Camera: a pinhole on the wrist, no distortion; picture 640 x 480 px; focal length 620.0 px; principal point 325.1 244.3 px. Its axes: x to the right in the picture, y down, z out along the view. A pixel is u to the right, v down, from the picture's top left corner.
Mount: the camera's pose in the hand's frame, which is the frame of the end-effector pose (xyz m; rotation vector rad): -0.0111 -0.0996 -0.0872 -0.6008 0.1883 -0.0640
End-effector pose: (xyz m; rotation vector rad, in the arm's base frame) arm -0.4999 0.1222 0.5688 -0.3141 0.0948 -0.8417
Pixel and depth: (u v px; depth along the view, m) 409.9 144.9 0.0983
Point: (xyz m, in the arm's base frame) -0.5287 0.0691 0.5873
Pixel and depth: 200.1 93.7 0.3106
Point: -0.4507 0.1938 0.7683
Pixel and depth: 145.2 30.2 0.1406
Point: -0.5442 0.1190 0.6428
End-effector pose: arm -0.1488 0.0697 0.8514 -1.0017 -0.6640 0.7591
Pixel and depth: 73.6 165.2 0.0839
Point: -0.1444 0.0237 0.8969
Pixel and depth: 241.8 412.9 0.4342
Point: -0.3612 0.2652 0.7111
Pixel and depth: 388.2 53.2 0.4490
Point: -0.3591 0.3454 0.9764
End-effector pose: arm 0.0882 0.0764 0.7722 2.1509 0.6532 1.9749
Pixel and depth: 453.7 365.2 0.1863
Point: 0.1328 0.0826 0.8369
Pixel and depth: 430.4 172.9 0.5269
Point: 0.4740 0.0954 0.9435
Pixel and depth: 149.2 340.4 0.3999
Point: 0.3399 -0.0694 0.7785
